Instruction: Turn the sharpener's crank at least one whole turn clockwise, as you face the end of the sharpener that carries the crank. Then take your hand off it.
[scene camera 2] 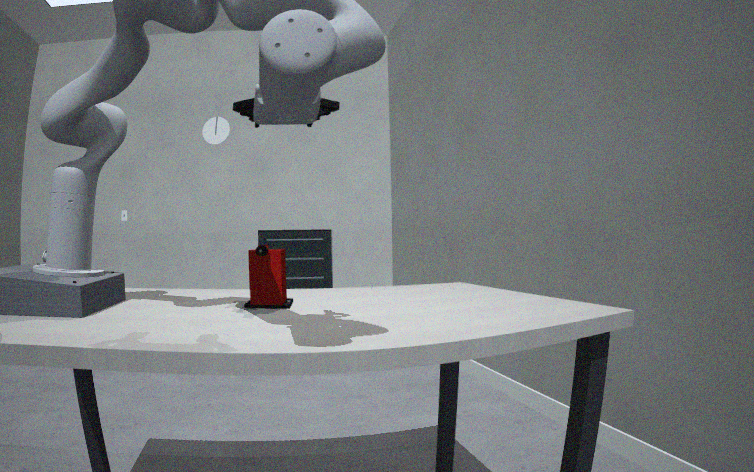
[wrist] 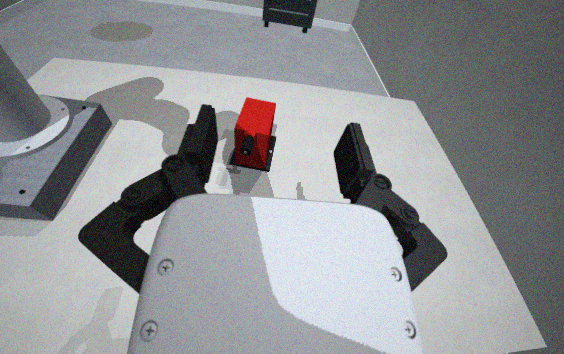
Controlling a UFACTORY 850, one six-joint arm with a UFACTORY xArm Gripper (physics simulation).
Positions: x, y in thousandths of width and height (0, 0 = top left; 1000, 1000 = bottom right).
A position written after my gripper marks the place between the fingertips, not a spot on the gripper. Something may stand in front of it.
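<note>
There is my gripper (scene camera 2: 376, 253), and I can see my gripper (wrist: 497, 369) too. I also see a red sharpener (scene camera 2: 360, 620), and the wrist view shows the red sharpener (wrist: 455, 326) as well.
</note>
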